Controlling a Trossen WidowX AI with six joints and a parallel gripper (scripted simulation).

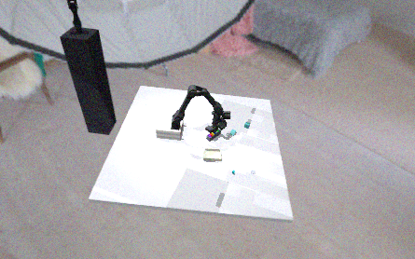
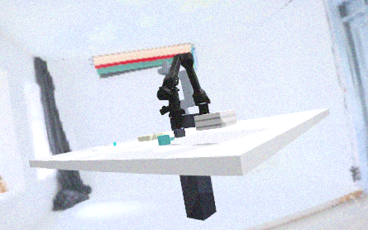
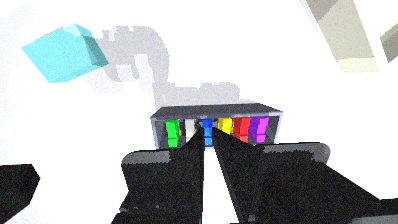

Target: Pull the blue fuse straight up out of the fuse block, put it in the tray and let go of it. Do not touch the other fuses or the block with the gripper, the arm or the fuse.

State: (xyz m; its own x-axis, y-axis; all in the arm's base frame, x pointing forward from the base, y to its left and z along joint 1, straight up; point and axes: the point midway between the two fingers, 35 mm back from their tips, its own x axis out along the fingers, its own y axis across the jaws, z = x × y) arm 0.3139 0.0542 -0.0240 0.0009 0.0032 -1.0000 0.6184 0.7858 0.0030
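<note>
Right now the beige tray is 220 mm to the right of my gripper tip and 30 mm below it. The rest, counted from my gripper tip: blue fuse: 10 mm below.
</note>
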